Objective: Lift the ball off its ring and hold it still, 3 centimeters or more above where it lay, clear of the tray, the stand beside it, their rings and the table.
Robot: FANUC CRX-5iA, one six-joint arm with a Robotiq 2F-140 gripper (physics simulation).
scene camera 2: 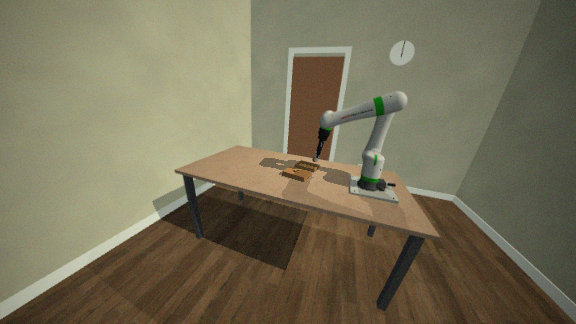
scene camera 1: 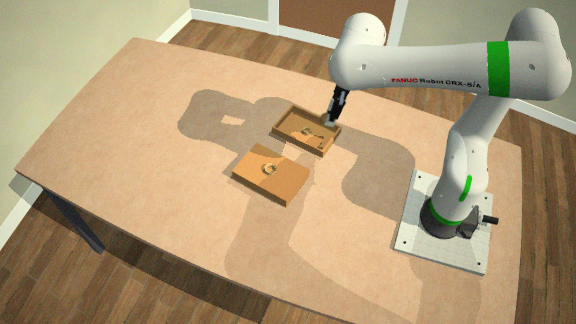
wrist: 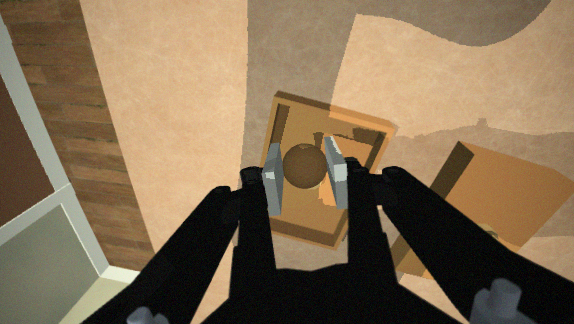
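Where they show: gripper, fingertip midpoint: (scene camera 2: 315,159) (scene camera 1: 329,119) (wrist: 303,156); arm's base, link origin: (scene camera 2: 367,185) (scene camera 1: 441,218).
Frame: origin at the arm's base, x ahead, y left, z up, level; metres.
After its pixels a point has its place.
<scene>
The brown ball (wrist: 305,166) @(z 0.087, x 0.417, y -0.207 m) is between the two grey finger pads of my gripper (scene camera 1: 330,122) @(z 0.070, x 0.417, y -0.210 m) (scene camera 2: 315,159) @(z 0.070, x 0.417, y -0.210 m) (wrist: 303,156) @(z 0.070, x 0.417, y -0.210 m), which is shut on it. The ball is off its ring, above the shallow wooden tray (scene camera 1: 297,142) @(z 0.001, x 0.500, y -0.144 m) (wrist: 361,118) @(z 0.010, x 0.401, y -0.154 m). In scene camera 1 the fingertips are over the tray's back right part, and the ball cannot be made out clearly there. The tray's pale ring (scene camera 1: 306,131) @(z -0.012, x 0.487, y -0.209 m) lies bare on the tray floor; in the wrist view the ball hides most of it. The exact height of the ball is hard to judge.
The wooden stand (scene camera 1: 250,167) @(z 0.023, x 0.601, y 0.010 m) (scene camera 2: 297,175) @(z 0.022, x 0.522, y 0.069 m) (wrist: 515,192) @(z 0.023, x 0.478, y 0.022 m) is beside the tray, on the near side in scene camera 1, with an empty ring (scene camera 1: 269,169) @(z 0.023, x 0.546, y -0.001 m) on top. The robot's base plate (scene camera 1: 410,230) @(z -0.002, x 0.097, y 0.067 m) is on the right of the table (scene camera 1: 150,165) @(z -0.014, x 0.929, y 0.080 m).
</scene>
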